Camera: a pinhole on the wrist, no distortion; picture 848 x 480 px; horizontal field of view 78.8 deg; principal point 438.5 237.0 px. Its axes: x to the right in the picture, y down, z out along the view. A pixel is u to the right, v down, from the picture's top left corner.
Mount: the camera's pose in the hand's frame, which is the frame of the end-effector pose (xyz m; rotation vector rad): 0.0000 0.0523 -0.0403 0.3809 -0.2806 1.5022
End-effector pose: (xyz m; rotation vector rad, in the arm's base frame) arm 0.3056 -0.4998 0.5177 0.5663 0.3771 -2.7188
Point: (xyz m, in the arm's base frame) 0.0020 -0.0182 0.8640
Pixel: outside the picture
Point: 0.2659 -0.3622 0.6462
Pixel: 49.4 393.6
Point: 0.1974 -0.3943 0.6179
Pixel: 104.1 190.3
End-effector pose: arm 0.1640 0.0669 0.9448 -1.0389 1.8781 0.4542
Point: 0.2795 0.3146 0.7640
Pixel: 699.5 262.9
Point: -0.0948 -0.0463 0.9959
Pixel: behind the camera
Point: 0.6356 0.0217 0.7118
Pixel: 213.9 144.3
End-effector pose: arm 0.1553 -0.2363 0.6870 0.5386 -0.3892 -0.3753
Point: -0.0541 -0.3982 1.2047
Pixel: 732.6 257.9
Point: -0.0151 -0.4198 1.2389
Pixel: 744.1 210.2
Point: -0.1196 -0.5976 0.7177
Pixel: 195.8 329.2
